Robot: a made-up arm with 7 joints.
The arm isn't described. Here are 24 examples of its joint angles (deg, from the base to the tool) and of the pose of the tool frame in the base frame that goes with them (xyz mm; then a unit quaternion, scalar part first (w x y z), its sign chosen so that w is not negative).
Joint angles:
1: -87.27 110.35 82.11 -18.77 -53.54 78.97 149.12
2: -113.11 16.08 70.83 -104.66 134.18 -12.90 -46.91
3: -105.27 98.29 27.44 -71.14 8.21 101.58 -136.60
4: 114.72 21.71 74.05 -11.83 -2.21 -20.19 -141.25
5: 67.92 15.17 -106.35 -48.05 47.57 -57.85 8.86
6: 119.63 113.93 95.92 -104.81 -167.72 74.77 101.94
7: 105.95 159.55 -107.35 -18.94 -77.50 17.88 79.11
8: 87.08 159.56 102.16 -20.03 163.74 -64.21 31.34
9: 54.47 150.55 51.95 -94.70 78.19 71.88 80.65
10: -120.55 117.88 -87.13 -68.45 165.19 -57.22 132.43
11: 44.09 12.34 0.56 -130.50 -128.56 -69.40 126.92
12: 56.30 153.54 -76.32 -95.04 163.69 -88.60 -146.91
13: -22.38 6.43 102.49 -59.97 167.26 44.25 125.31
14: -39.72 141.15 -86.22 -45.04 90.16 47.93 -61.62
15: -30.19 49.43 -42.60 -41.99 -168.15 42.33 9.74
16: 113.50 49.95 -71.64 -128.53 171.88 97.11 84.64
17: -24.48 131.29 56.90 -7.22 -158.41 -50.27 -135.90
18: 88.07 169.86 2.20 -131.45 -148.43 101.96 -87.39
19: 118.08 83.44 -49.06 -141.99 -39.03 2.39 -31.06
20: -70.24 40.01 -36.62 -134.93 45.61 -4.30 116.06
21: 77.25 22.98 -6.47 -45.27 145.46 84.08 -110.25
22: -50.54 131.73 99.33 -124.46 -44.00 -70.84 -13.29
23: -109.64 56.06 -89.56 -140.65 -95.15 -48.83 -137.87
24: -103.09 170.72 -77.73 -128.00 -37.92 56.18 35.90
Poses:
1: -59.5 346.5 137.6 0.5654 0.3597 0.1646 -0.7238
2: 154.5 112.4 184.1 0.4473 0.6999 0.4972 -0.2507
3: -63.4 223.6 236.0 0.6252 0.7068 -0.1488 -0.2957
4: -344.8 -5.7 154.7 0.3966 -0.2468 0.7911 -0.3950
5: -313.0 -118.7 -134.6 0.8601 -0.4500 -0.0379 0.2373
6: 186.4 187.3 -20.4 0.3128 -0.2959 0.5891 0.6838
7: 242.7 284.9 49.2 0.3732 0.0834 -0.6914 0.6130
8: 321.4 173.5 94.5 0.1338 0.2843 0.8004 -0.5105
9: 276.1 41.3 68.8 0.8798 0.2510 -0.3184 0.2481
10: 109.2 264.2 175.5 0.4730 0.8591 0.1841 -0.0656
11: 41.6 54.1 -187.3 0.8841 -0.1908 -0.2876 -0.3151
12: 33.2 277.2 65.8 0.0506 0.6461 0.5026 -0.5722
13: 96.2 185.1 -277.7 0.5299 0.7540 -0.3007 0.2457
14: -35.8 316.6 175.2 0.8193 0.5171 0.2476 0.0094
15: 248.8 178.0 -201.4 0.3986 -0.6788 -0.0805 0.6114
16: -186.9 -83.5 -5.4 0.6702 0.3263 -0.6404 -0.1852
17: -52.5 272.6 255.6 0.2275 0.1796 -0.6675 0.6859
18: 103.1 101.2 -133.6 0.5165 -0.7819 0.3367 0.0928
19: -163.5 32.6 -8.8 0.6546 -0.3920 -0.1658 -0.6248
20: 162.2 -76.5 53.1 0.4480 -0.8588 -0.0687 -0.2388
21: -303.4 71.4 -186.9 0.8576 -0.3481 -0.2206 0.3078
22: -177.7 13.5 121.6 0.6664 -0.6419 -0.3567 0.1288
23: 147.8 -80.9 27.9 0.7835 -0.1015 -0.1777 -0.5867
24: -29.5 179.4 97.3 0.2127 0.9269 -0.3052 0.0489
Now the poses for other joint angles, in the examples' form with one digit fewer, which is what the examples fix.
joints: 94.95 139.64 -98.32 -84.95 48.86 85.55 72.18
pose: -42 274 133 0.065 -0.710 -0.647 0.269
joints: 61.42 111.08 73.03 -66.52 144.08 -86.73 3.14
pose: 172 259 134 0.178 -0.060 0.935 -0.300
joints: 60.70 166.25 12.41 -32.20 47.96 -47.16 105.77
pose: 317 148 129 0.800 -0.039 -0.561 -0.211
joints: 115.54 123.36 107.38 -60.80 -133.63 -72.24 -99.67
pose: 220 265 41 0.624 0.376 -0.351 0.588
